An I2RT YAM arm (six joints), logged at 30 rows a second.
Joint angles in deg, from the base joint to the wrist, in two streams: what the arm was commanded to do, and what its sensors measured. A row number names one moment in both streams.
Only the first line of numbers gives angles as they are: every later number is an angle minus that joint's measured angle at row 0.
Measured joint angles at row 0:
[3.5 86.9 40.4 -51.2 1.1 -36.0]
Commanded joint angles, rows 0 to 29:
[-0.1 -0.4 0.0 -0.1 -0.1 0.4]
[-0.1 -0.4 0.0 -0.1 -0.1 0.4]
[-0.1 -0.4 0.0 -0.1 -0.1 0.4]
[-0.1 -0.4 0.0 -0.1 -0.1 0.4]
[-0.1 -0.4 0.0 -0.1 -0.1 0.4]
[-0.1 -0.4 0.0 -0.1 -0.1 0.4]
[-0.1 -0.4 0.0 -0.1 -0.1 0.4]
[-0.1 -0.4 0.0 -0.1 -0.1 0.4]
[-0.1 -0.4 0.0 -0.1 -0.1 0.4]
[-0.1 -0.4 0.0 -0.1 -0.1 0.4]
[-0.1 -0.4 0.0 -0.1 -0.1 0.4]
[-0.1 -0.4 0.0 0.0 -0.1 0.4]
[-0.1 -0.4 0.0 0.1 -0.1 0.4]
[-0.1 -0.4 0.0 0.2 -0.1 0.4]
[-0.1 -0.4 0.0 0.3 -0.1 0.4]
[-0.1 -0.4 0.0 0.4 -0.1 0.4]
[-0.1 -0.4 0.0 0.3 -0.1 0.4]
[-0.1 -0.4 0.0 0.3 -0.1 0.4]
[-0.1 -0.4 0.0 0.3 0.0 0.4]
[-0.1 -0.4 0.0 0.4 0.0 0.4]
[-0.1 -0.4 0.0 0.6 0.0 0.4]
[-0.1 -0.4 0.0 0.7 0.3 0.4]
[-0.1 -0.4 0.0 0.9 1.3 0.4]
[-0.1 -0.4 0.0 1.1 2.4 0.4]
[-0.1 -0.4 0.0 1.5 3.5 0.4]
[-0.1 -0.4 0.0 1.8 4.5 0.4]
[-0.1 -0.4 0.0 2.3 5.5 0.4]
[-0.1 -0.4 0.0 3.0 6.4 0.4]
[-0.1 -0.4 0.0 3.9 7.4 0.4]
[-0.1 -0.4 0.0 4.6 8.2 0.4]
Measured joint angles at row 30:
[0.0 0.0 0.0 3.7 4.6 0.0]
